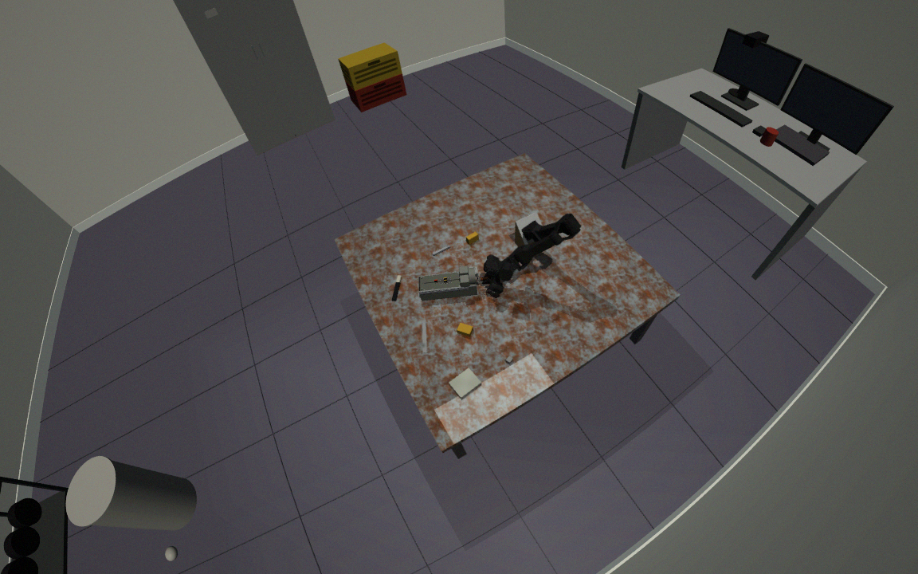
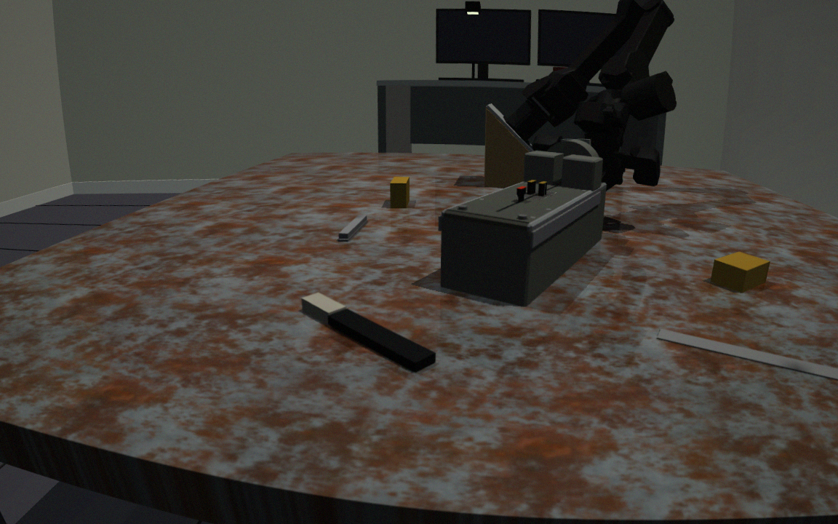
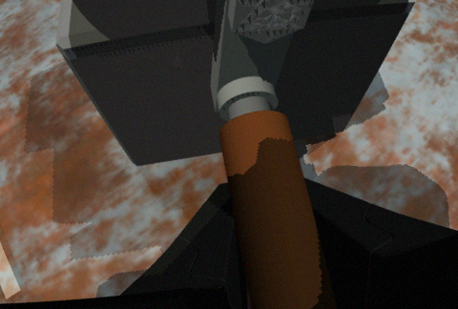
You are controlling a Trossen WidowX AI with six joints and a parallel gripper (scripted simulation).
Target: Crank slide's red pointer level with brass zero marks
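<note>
Now: gripper tip 30 mm below the brown crank handle, 10 mm to the right of it and 10 mm past it. The rest, counted from my gripper tip: red pointer: 180 mm ahead, 110 mm to the right, 50 mm above; small grey bar: 310 mm to the right, 30 mm below, 30 mm ahead; grey strip: 360 mm ahead, 60 mm to the left, 30 mm below.
</note>
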